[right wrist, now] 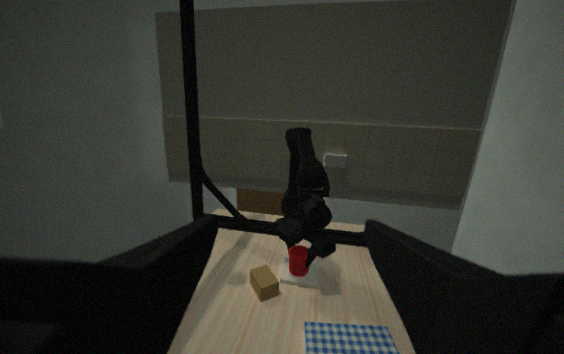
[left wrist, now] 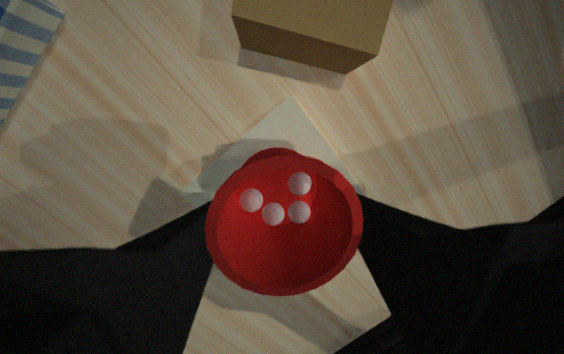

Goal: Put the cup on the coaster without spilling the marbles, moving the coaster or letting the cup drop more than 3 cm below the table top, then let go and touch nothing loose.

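Places are measured from the left arm's base along level axes (x ahead, y left, z up), in millimetres.
Pixels of known places: left gripper, fingertip midpoint: (right wrist: 298,260) (left wrist: 283,201); right gripper, fingertip midpoint: (right wrist: 291,225).
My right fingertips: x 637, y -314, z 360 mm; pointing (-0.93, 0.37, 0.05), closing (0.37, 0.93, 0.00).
Observation:
Behind a point stands the place of what it marks.
The red cup (left wrist: 320,255) @(x 236, y -78, z 40 mm) (right wrist: 298,262) @(x 286, y -109, z 38 mm) is upright between the fingers of my left gripper (left wrist: 283,201) @(x 260, y -96, z 23 mm) (right wrist: 298,260) @(x 260, y -96, z 23 mm), which is shut on it. Several pale marbles (left wrist: 273,214) @(x 261, y -80, z 10 mm) lie inside, on the cup's floor. The pale square coaster (left wrist: 292,120) @(x 265, y -141, z -16 mm) (right wrist: 309,282) @(x 311, y -83, z -16 mm) is under the cup, partly hidden by it and the fingers. In the right wrist view the cup's base is over the coaster, at or very near its surface; whether they touch I cannot tell. My right gripper is open and empty, far from the cup.
A tan block (left wrist: 310,37) @(x 273, y -181, z 13 mm) (right wrist: 264,283) @(x 305, y -214, z 14 mm) stands on the table near the coaster. A blue-and-white checked cloth (left wrist: 25,55) @(x 435, y -129, z -19 mm) (right wrist: 350,339) @(x 492, y -92, z -4 mm) lies farther off, toward the right arm. A dark upright post (right wrist: 189,100) @(x -164, y -367, z 480 mm) and a crossbar stand beyond the right gripper's fingers in the right wrist view.

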